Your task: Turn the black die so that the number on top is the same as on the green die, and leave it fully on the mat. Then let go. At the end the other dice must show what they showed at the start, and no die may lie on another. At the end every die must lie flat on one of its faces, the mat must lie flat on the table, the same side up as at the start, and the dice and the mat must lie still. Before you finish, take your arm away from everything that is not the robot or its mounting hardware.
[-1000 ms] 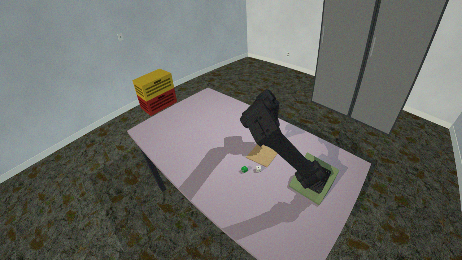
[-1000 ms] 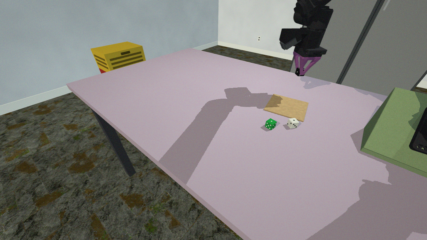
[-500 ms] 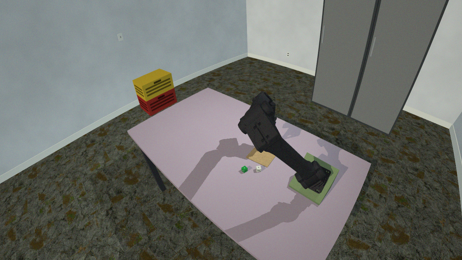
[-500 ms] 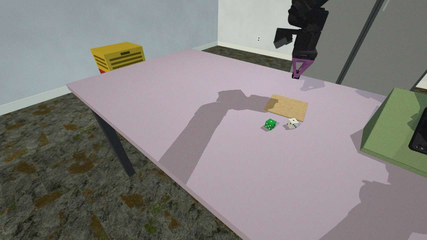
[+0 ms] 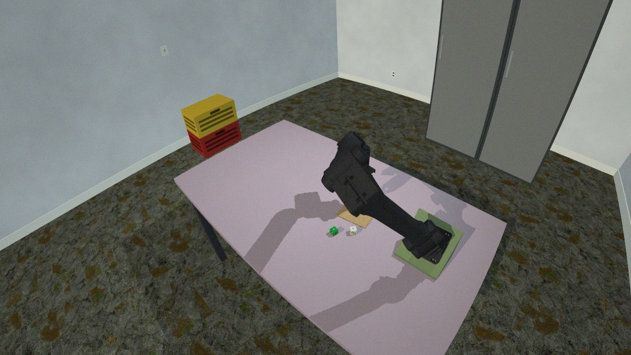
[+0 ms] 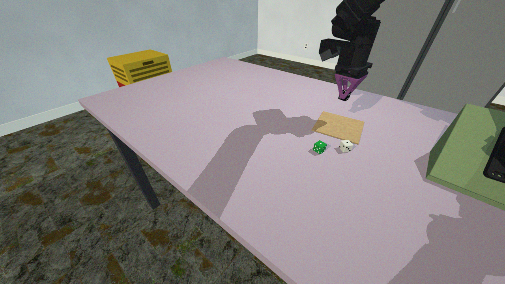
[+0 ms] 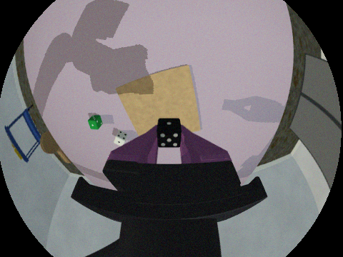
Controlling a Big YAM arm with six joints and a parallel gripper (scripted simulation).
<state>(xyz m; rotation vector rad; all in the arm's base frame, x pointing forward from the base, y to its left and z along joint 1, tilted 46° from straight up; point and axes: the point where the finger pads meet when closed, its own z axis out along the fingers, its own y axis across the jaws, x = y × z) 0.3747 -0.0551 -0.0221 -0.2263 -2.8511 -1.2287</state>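
Now: hand 20 mm past the tan mat, 20 mm to the right of it and 100 mm above it. The rest, counted from my hand: black die: right at my hand; green die: 10 mm behind, 180 mm to the left, 90 mm below; white die: 70 mm behind, 130 mm to the left, 90 mm below.
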